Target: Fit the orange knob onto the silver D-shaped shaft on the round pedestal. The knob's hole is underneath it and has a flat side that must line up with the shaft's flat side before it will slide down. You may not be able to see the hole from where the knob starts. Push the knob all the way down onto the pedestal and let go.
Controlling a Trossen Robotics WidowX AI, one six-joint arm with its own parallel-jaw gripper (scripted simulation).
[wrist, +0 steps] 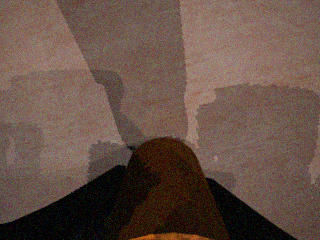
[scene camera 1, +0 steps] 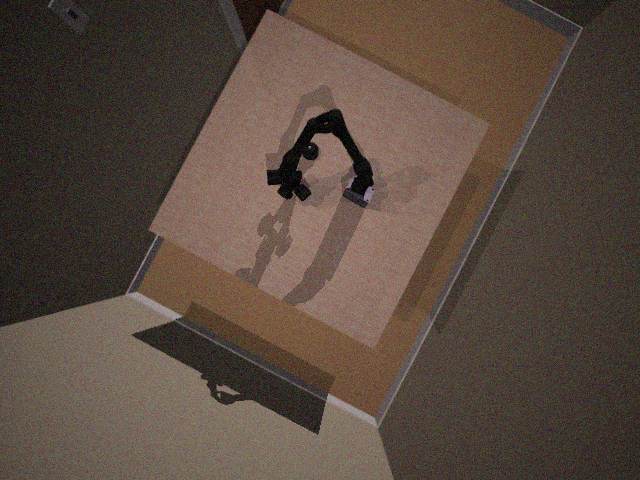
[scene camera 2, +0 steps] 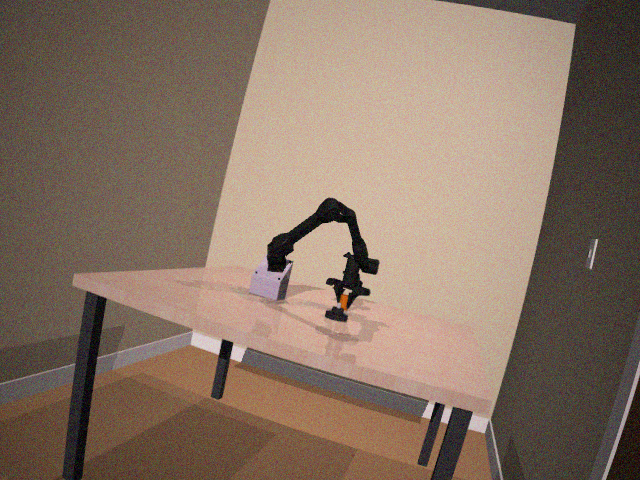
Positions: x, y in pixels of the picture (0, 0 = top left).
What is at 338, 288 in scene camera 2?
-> The gripper.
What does the gripper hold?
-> An orange knob.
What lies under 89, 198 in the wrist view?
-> The gripper.
